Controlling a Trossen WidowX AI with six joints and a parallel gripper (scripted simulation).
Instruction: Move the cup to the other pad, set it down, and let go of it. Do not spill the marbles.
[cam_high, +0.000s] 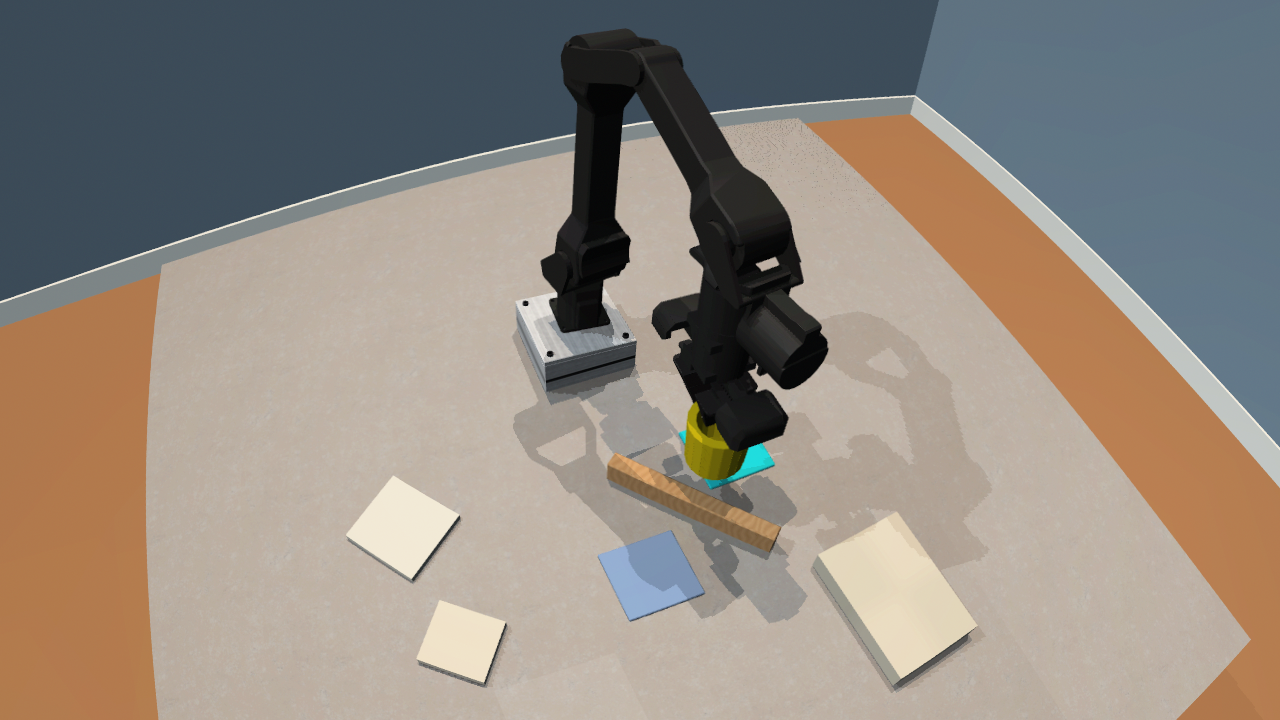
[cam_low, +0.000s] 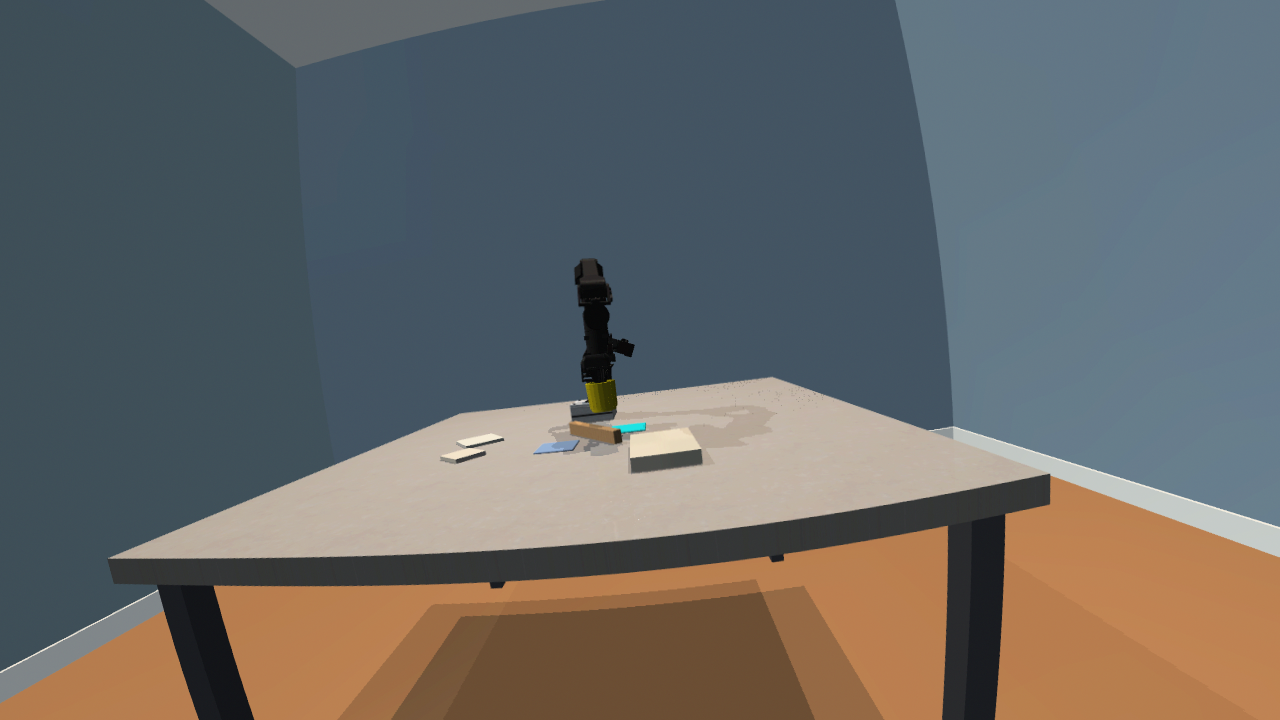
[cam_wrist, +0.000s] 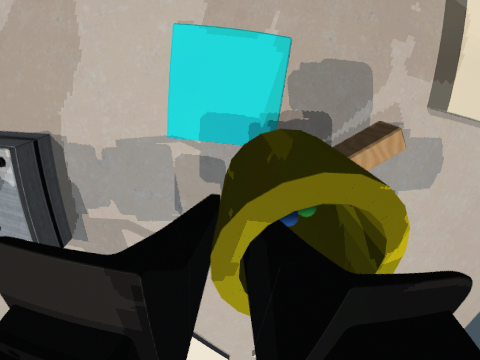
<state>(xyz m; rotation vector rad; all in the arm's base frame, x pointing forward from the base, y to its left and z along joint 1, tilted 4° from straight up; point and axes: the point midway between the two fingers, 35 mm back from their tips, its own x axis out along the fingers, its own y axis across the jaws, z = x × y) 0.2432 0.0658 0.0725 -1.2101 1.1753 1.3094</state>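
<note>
My gripper tip is now 100 mm above the cyan pad, 50 mm to the right of it and 10 mm past it. The rest, counted from my gripper tip: yellow cup: 20 mm ahead; then blue pad: 120 mm ahead, 100 mm to the right, 100 mm below.
</note>
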